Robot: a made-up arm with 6 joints. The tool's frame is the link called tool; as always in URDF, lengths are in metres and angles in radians. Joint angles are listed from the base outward.
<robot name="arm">
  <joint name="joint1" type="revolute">
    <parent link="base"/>
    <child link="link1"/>
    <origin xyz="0 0 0.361"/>
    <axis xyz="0 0 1"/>
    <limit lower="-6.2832" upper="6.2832"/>
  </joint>
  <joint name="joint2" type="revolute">
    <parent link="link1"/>
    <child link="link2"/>
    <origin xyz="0 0 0" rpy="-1.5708 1.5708 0"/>
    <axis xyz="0 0 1"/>
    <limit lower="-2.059" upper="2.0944"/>
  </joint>
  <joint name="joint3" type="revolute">
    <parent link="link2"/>
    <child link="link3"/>
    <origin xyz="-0.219 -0.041 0"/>
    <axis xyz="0 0 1"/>
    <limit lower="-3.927" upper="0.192"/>
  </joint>
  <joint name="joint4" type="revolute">
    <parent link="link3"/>
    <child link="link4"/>
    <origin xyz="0.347 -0.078 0" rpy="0 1.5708 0"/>
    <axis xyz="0 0 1"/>
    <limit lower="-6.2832" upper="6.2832"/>
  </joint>
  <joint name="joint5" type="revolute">
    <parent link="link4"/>
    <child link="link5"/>
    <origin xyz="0 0 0" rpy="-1.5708 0 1.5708"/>
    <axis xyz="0 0 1"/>
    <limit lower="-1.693" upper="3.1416"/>
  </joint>
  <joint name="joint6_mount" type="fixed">
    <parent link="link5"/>
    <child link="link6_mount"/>
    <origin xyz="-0.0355 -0.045 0"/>
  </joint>
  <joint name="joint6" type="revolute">
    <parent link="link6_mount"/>
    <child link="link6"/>
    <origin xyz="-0.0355 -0.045 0" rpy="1.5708 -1.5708 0"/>
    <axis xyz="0 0 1"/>
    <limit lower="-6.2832" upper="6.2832"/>
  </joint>
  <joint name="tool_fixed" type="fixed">
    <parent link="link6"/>
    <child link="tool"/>
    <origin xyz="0 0 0" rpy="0 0 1.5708"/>
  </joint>
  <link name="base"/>
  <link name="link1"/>
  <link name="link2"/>
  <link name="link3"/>
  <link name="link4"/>
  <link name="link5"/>
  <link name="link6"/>
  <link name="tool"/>
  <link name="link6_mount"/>
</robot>
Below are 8 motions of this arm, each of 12 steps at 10 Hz.
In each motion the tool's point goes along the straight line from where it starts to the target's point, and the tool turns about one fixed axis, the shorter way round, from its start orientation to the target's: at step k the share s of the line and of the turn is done. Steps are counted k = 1, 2, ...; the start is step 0. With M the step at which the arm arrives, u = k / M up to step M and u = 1 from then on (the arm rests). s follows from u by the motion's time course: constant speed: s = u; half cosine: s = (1 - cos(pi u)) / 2; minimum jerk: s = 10 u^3 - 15 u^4 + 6 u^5.
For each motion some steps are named. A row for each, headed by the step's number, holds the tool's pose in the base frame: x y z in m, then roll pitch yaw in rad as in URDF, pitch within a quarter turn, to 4 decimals.
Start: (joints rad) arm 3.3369 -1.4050 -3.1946 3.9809 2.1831 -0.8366
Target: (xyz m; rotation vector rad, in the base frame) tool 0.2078 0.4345 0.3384 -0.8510 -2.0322 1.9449
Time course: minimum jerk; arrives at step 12
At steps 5, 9, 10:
5: 0.4315 0.2785 0.3289 -2.1761 -0.0668 1.6284
9: 0.2432 0.4098 0.3369 -1.7824 0.2269 2.4049
10: 0.2200 0.4260 0.3379 -1.7200 0.2388 2.5095

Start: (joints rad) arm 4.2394 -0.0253 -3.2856 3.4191 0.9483 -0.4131
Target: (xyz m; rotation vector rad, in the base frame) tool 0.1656 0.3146 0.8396 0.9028 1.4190 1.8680
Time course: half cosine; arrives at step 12
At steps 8, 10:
8: 0.1392 0.2700 0.8830 1.3723 -0.4204 2.4513
10: 0.1585 0.3026 0.8512 1.3830 -0.2238 2.2601

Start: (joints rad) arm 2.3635 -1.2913 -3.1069 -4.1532 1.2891 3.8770
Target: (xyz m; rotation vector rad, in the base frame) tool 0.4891 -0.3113 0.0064 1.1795 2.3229 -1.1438
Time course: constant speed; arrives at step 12
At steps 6, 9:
6: 0.4572 -0.4049 0.2477 -2.4368 0.8232 2.2358
9: 0.4732 -0.3581 0.1271 -2.4413 0.7111 2.3320

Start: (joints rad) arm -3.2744 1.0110 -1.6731 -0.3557 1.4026 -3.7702
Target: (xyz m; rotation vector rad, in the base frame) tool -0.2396 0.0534 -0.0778 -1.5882 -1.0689 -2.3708
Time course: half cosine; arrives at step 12
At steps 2, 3, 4, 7, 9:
2: -0.4545 0.0873 0.0932 2.7789 -0.8016 0.8716
3: -0.4362 0.0844 0.0786 2.7106 -0.8677 0.9476
4: -0.4123 0.0807 0.0596 2.6003 -0.9476 1.0678
7: -0.3250 0.0669 -0.0099 1.9124 -1.1222 1.7902
9: -0.2733 0.0587 -0.0510 1.4141 -1.0814 2.3086

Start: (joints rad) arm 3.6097 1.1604 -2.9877 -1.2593 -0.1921 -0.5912
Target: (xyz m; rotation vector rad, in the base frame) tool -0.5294 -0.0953 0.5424 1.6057 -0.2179 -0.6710
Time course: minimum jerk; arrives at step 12
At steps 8, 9, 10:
8: -0.5226 -0.1475 0.5585 1.5112 0.3126 -0.6568
9: -0.5260 -0.1210 0.5503 1.5464 0.3050 -0.6092
10: -0.5282 -0.1041 0.5451 1.5687 0.2994 -0.5789

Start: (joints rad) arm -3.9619 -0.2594 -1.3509 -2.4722 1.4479 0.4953
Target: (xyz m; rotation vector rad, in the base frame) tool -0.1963 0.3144 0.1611 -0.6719 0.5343 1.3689
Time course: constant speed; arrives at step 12
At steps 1, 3, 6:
1: -0.2367 0.3297 0.6929 0.6278 -0.1373 2.7095
3: -0.2293 0.3269 0.5962 0.5932 0.0796 2.5436
6: -0.2183 0.3227 0.4512 0.4678 0.3854 2.2628

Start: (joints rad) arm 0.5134 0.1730 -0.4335 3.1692 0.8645 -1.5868
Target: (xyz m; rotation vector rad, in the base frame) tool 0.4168 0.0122 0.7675 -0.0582 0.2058 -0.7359
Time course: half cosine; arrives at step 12
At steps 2, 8, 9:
2: 0.2667 0.1348 0.1929 -1.8934 0.0208 -1.0714
8: 0.3766 0.0450 0.6135 -0.6058 0.1899 -0.8546
9: 0.3932 0.0314 0.6773 -0.4069 0.1863 -0.8096

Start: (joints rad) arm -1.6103 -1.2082 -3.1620 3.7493 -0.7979 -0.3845
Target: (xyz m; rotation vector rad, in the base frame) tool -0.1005 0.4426 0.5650 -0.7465 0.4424 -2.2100
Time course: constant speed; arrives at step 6
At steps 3, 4, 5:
3: -0.0074 0.4814 0.5886 -0.5133 -0.4315 -1.8750
4: -0.0384 0.4685 0.5807 -0.5373 -0.4128 -1.9854
5: -0.0695 0.4555 0.5729 -0.5632 -0.3967 -2.0955

